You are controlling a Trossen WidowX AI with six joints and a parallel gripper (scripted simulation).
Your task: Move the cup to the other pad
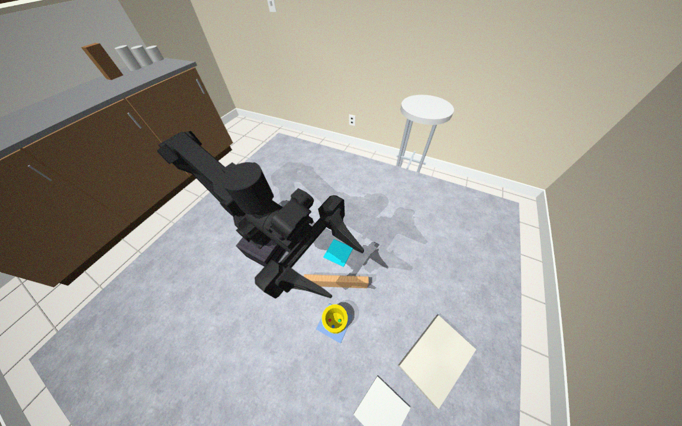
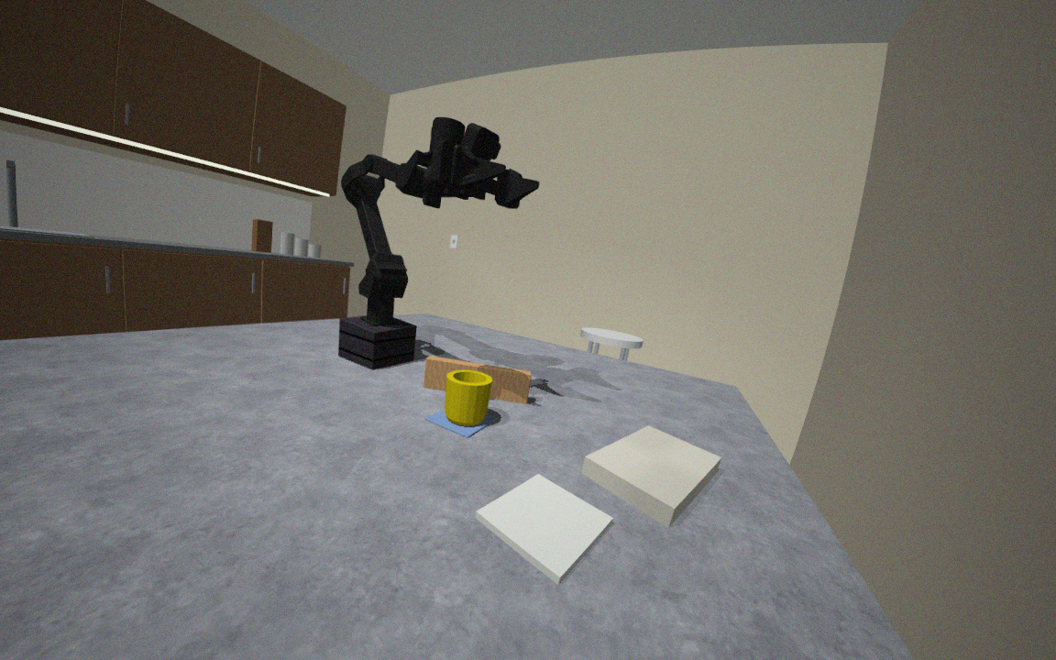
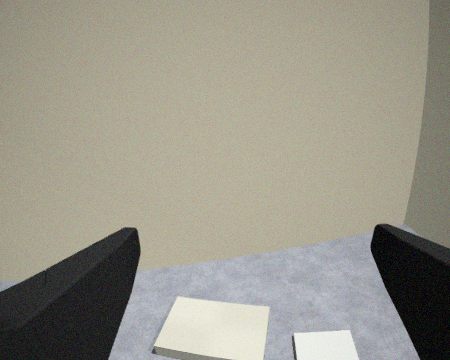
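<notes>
My gripper tip is 35 cm above the yellow cup, 4 cm to the left of it and 2 cm past it. Also, from my gripper tip: wooden bar 36 cm below, 9 cm behind, 6 cm to the left; then light blue pad 39 cm below, 4 cm to the right, 2 cm behind.
</notes>
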